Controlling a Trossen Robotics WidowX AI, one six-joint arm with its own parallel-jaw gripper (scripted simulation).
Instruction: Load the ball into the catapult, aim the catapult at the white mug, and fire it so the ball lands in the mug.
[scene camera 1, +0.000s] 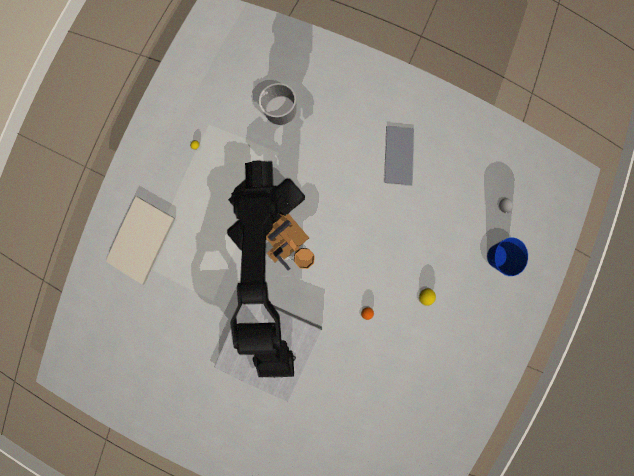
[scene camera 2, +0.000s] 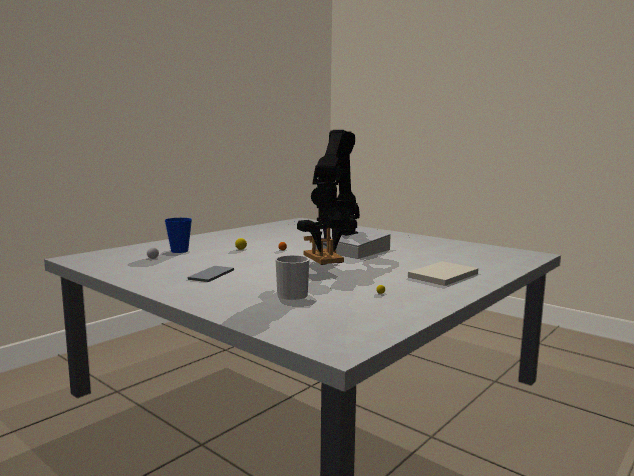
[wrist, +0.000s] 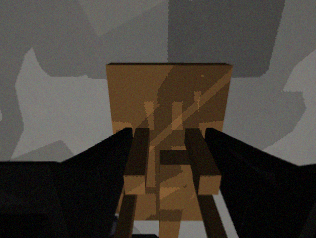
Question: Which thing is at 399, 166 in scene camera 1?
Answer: A dark flat slab.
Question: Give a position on a blue cup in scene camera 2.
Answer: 178, 229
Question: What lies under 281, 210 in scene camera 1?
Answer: My gripper.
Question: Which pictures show my gripper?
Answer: Scene camera 1, scene camera 2 and the wrist view: all of them.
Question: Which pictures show the blue cup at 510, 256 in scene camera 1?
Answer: Scene camera 1 and scene camera 2 only.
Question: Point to a white mug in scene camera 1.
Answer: At 278, 101
